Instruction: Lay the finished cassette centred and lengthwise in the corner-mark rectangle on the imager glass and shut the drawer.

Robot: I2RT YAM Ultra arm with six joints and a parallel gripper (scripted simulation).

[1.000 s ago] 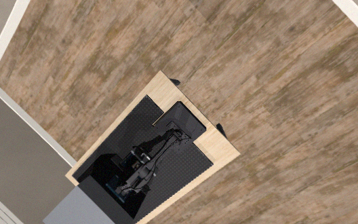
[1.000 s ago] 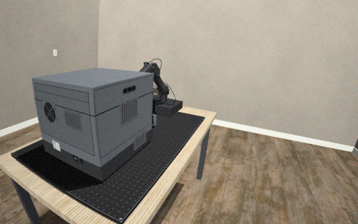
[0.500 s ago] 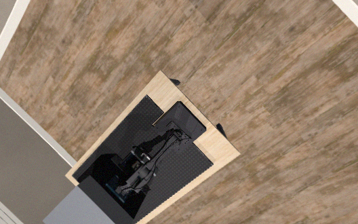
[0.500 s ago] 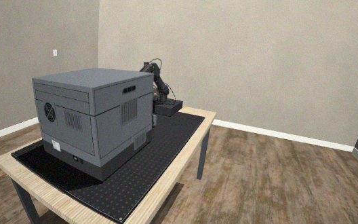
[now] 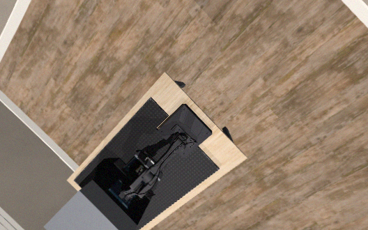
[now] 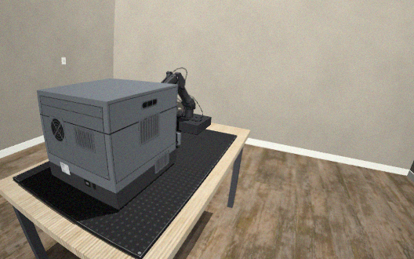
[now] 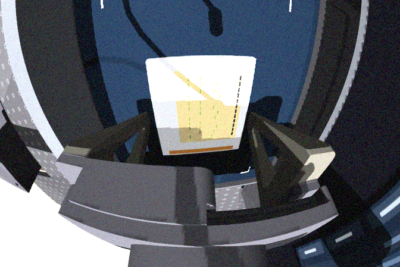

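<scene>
My hand is 10 mm short of the finished cassette and 10 mm above it. The rest, counted from my hand: imager drawer: 10 mm ahead, 10 mm below.
</scene>
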